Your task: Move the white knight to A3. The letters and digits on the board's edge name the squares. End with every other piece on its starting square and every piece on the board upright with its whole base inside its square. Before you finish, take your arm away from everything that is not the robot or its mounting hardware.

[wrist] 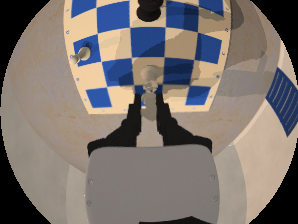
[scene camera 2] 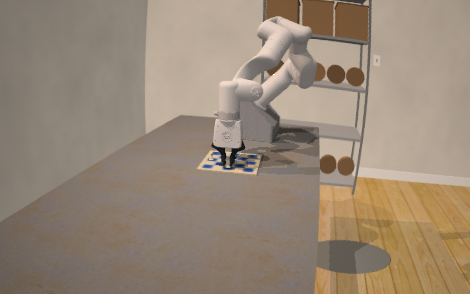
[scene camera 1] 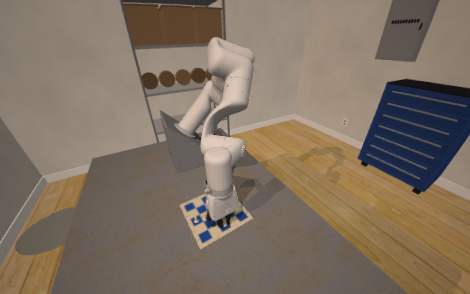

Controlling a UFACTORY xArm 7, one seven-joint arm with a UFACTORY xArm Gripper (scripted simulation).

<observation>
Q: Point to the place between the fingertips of the gripper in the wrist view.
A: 148, 101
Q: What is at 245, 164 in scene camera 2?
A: A blue-and-cream chessboard.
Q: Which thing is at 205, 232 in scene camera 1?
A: A blue-and-cream chessboard.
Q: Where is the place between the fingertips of the gripper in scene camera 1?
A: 223, 223
</observation>
